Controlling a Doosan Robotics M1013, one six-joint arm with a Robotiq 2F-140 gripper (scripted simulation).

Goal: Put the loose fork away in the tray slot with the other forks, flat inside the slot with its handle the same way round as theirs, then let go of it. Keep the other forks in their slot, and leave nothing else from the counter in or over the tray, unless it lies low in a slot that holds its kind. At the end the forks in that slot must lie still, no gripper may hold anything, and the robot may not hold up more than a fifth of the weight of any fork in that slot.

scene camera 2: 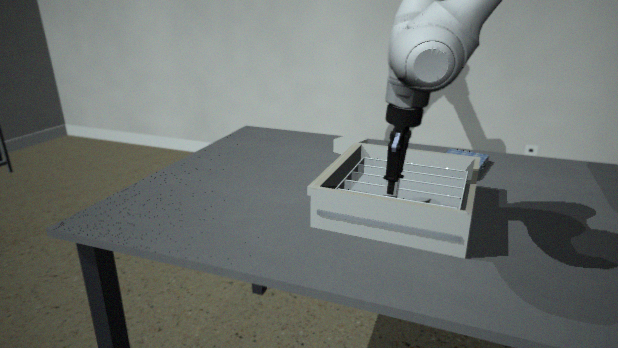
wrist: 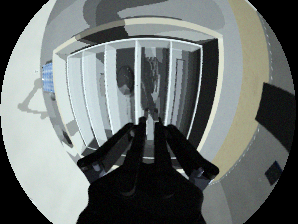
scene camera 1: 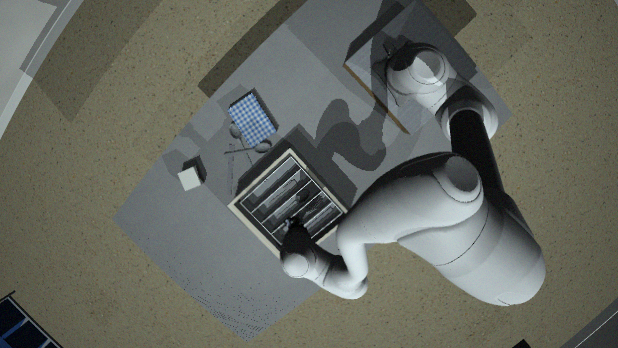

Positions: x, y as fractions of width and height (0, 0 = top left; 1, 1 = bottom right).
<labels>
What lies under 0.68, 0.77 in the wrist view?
My gripper.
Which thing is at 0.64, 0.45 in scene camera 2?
My gripper.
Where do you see a cutlery tray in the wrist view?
0.30, 0.25
</labels>
